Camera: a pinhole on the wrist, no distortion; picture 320 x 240 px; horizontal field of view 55.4 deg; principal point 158.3 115.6 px. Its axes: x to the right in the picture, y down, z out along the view. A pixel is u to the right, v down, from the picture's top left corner.
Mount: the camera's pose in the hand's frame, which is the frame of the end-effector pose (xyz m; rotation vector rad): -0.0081 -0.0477 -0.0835 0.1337 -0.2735 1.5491
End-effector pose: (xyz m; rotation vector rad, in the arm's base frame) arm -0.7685 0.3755 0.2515 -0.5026 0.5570 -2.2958
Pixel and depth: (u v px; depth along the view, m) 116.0 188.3 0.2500
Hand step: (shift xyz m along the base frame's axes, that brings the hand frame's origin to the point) 0.0529 0.1234 0.1766
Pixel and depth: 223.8 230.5 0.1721
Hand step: 0.0723 0.0777 0.0830
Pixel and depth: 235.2 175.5 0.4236
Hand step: 0.2306 0.0413 0.2881
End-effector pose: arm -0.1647 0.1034 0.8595 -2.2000 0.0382 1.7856
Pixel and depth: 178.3 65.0 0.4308
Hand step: -0.2944 0.2170 -0.0558
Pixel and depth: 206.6 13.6 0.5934
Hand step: -0.4488 0.2643 -0.2002
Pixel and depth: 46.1 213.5 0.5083
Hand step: -0.3002 0.3879 0.2240
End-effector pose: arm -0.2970 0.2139 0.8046 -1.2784 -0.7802 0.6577
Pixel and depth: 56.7 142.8 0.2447
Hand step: -0.1342 -0.0004 0.1923
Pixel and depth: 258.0 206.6 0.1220
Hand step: -0.0655 -0.0276 0.0355
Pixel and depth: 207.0 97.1 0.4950
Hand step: -0.3499 0.2039 0.1385
